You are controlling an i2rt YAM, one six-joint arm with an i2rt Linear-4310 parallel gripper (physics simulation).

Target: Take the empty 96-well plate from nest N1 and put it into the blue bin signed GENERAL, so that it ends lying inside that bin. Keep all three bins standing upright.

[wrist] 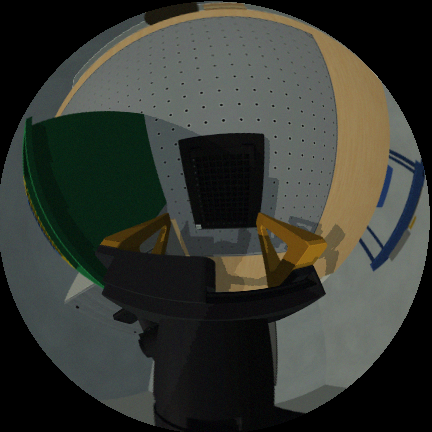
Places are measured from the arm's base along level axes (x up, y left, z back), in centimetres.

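Pixels of known places: gripper, fingertip midpoint: [213, 217].
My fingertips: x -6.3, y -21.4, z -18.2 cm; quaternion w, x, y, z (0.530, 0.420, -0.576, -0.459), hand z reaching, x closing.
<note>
For each thing: its middle in the pictures, then the offset to it from my fingertips. Level surfaces: height alone.
- 96-well plate at the middle of its body: [224, 189] dz +0.0, dx -6.7, dy -1.1 cm
- green bin at the middle of its body: [93, 187] dz -7.9, dx +0.3, dy +15.3 cm
- grey perforated board at its surface level: dx -8.6 cm
- wooden table at its surface level: dx -9.9 cm
The 96-well plate [225, 181] is a dark rectangle with a grid of wells, in the middle of the wrist view. A black border surrounds the well grid; plate and nest N1 are too dark to tell apart clearly. A small pale mark is at its lower left corner. My gripper [213, 217] is open and empty, its two orange fingertips apart above the plate's near end, left and right of it in the view. The blue bin signed GENERAL does not show clearly; behind the green bin, thin yellow and blue edges show at the far left.
The green bin [100, 170] stands tall close on the left, its side wall near the left finger. The plate lies over a grey perforated board [295, 100] on a wooden table [360, 125]. A blue-framed cart [416, 200] stands beyond the table at the right.
</note>
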